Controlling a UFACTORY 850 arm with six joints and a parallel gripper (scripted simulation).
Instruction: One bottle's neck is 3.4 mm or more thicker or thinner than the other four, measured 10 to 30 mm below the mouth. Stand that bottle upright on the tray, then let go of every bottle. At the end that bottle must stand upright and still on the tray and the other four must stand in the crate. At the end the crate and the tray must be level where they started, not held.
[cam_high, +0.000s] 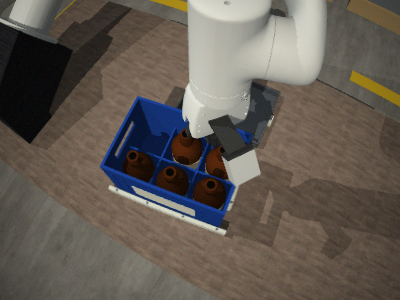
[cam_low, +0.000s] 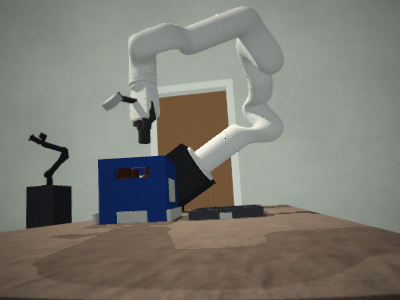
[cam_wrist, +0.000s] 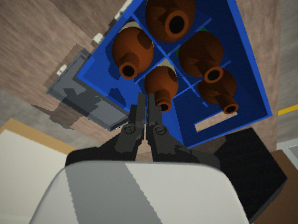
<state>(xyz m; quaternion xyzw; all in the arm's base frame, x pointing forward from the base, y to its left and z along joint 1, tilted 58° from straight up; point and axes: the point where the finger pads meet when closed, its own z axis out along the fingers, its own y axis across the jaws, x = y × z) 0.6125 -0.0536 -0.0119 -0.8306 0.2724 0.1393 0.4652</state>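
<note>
Now: the blue crate 60 mm behind my hand, 40 mm to the right of it and 160 mm below it. Round my hand: dark grey tray 60 mm behind, 220 mm to the left, 230 mm below.
</note>
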